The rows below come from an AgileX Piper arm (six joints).
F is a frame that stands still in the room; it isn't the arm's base.
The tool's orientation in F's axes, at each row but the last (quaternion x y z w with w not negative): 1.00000, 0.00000, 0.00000, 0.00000; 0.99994, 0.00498, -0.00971, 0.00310; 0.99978, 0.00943, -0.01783, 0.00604; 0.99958, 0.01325, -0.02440, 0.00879
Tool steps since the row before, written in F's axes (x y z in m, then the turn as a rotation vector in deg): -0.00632, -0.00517, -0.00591, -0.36, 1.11, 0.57; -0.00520, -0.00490, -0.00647, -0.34, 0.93, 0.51; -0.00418, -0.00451, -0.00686, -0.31, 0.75, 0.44; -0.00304, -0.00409, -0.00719, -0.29, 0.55, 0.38
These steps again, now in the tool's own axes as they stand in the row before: -0.00632, 0.00517, 0.00591, -0.36, -1.11, -0.57; -0.00512, 0.00481, 0.00660, -0.34, -0.93, -0.51; -0.00402, 0.00435, 0.00706, -0.31, -0.75, -0.44; -0.00279, 0.00388, 0.00740, -0.29, -0.55, -0.38
